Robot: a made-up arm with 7 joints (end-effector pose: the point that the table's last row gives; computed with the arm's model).
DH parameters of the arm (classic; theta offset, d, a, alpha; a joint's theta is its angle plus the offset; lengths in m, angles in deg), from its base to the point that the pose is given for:
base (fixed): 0 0 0 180
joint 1: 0 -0.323 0 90
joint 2: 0 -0.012 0 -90
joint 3: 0 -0.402 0 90
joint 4: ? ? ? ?
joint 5: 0 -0.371 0 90
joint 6: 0 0 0 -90
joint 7: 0 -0.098 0 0
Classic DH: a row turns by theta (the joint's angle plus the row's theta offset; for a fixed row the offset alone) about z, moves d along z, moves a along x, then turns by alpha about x.
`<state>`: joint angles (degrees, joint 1 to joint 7).
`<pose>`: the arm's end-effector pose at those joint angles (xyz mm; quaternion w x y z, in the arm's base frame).
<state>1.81 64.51 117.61 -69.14 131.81 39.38 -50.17</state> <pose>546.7 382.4 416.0 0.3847 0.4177 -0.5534 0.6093</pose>
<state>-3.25 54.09 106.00 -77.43 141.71 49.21 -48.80</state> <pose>367.8 446.7 530.8 0.1237 0.4648 -0.5026 0.7184</pose>
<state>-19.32 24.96 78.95 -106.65 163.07 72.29 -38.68</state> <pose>-123.7 308.1 552.2 0.5826 -0.3357 0.1034 -0.7329</pose>
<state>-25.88 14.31 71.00 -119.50 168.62 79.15 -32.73</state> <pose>-193.2 188.0 478.6 0.7475 -0.2215 -0.1009 -0.6180</pose>
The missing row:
joint 4: 0 -0.015 0 -90
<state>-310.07 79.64 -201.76 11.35 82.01 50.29 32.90</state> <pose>535.7 -581.2 591.4 0.2194 -0.7724 -0.4496 0.3914</pose>
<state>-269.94 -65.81 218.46 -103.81 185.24 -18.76 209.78</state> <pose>-282.6 142.3 792.0 0.0003 0.8662 0.3622 0.3443</pose>
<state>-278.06 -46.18 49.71 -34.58 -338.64 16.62 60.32</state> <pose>57.1 713.8 749.7 0.1335 0.2649 0.8068 -0.5110</pose>
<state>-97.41 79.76 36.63 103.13 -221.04 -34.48 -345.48</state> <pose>208.5 348.0 16.4 0.8607 -0.2412 0.0208 0.4479</pose>
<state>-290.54 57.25 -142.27 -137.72 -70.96 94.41 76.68</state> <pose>-145.3 -288.4 268.1 0.4224 -0.6857 0.5330 -0.2594</pose>
